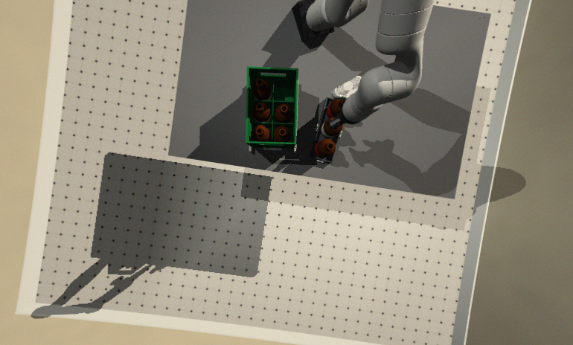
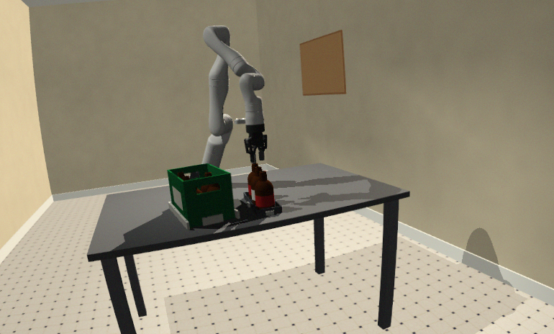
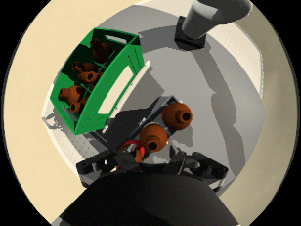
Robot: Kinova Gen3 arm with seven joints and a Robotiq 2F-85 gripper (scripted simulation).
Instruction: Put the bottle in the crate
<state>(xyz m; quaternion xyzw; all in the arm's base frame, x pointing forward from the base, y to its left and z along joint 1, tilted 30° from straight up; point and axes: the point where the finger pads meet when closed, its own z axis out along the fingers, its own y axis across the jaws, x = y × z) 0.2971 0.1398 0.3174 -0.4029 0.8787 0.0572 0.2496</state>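
Right now the dark tray is 18 cm below my hand. Also, from my hand: green crate (5 cm ahead, 25 cm to the right, 11 cm below).
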